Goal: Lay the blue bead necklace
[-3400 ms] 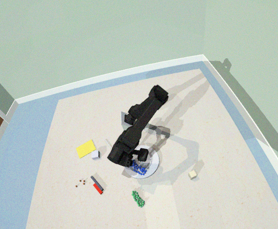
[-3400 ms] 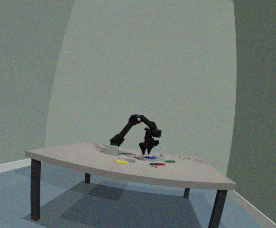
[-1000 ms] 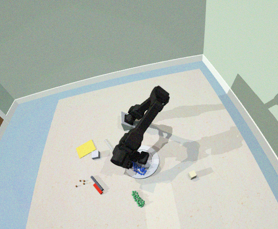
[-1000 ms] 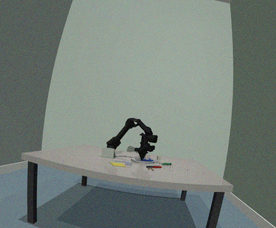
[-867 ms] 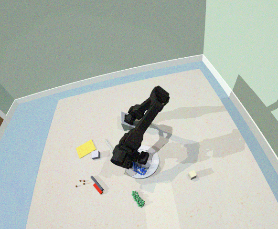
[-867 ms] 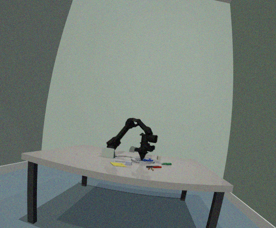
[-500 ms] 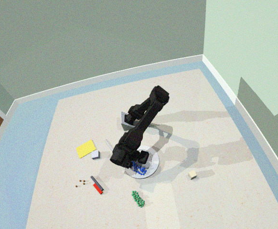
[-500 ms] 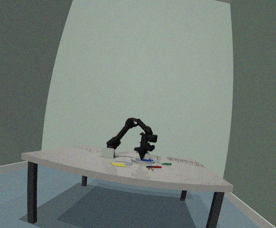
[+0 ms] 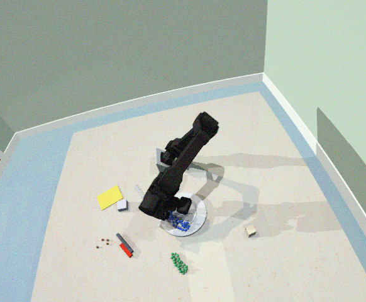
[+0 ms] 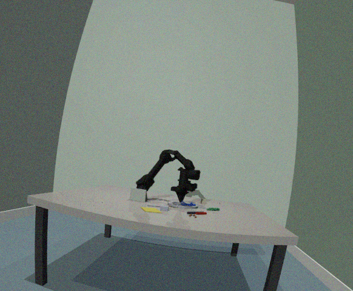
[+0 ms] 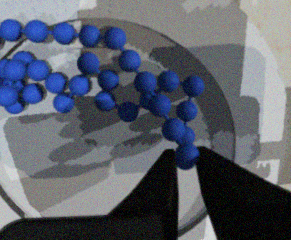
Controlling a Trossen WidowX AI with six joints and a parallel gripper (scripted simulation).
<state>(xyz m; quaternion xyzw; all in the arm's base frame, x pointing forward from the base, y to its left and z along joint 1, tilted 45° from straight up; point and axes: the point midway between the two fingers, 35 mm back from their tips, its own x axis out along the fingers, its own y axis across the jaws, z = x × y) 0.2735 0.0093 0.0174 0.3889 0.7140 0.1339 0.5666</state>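
Right now my gripper tip is 10 mm short of the round bead board, 40 mm to the right of it and 20 mm above it. The rest, counted from my gripper tip: white cube: 60 mm behind, 230 mm to the right, 20 mm below; then grey tool: 130 mm ahead, 200 mm to the right, 20 mm below; then stick: 120 mm behind, 150 mm to the right, 30 mm below.
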